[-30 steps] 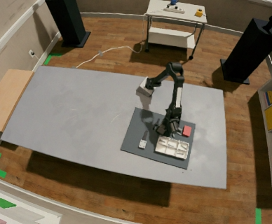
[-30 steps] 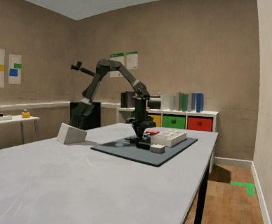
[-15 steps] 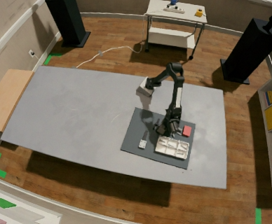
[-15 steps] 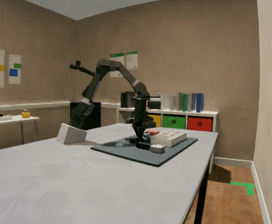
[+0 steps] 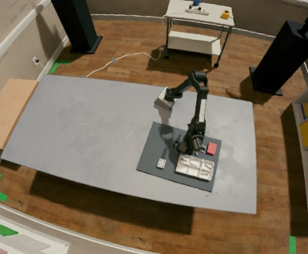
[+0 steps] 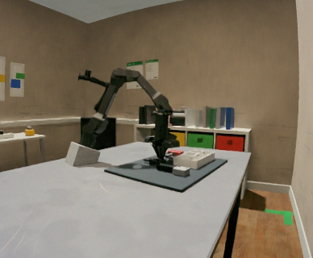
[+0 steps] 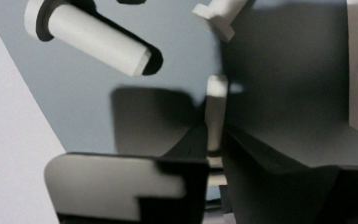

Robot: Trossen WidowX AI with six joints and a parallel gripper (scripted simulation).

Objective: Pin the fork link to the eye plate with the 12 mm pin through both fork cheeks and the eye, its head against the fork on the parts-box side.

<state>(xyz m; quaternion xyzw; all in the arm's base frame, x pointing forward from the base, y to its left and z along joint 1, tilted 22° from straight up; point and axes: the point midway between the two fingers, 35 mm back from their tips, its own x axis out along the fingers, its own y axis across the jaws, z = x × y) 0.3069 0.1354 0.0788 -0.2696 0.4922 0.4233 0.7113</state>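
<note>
Now: hand 10 mm past the fork link, 60 mm to the left of it and 30 mm above it. The rest, counted from my hand: mat 70 mm ahead, 30 mm to the right, 40 mm below; then headed pin 40 mm ahead, 60 mm to the left, 30 mm below; then thick pin 30 mm behind, 70 mm to the left, 30 mm below.
</note>
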